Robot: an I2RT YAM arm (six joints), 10 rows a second.
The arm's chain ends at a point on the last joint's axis. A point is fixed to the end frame.
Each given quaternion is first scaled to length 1.
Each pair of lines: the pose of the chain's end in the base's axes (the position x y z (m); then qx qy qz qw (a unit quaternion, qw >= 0)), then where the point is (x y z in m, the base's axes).
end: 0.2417 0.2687 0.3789 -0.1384 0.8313 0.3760 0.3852
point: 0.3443 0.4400 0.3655
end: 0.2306 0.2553 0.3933 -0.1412 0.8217 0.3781 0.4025
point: 0.3343 0.4263 0.3860
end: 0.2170 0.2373 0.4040 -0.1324 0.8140 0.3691 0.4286
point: 0.3275 0.4041 0.4025
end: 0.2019 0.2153 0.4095 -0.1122 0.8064 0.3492 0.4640
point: 0.3244 0.3735 0.4143
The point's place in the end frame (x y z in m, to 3 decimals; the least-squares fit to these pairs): -0.048 0.056 0.186
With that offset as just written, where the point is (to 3 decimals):
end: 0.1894 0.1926 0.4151 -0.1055 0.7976 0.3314 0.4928
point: 0.319 0.345 0.425
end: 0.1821 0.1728 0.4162 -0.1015 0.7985 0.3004 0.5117
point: 0.318 0.319 0.424
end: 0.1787 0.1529 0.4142 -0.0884 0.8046 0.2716 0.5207
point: 0.323 0.291 0.418
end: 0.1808 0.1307 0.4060 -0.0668 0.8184 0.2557 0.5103
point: 0.332 0.262 0.403
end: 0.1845 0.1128 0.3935 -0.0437 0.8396 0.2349 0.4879
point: 0.341 0.236 0.377
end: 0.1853 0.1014 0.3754 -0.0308 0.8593 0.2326 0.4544
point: 0.341 0.223 0.345
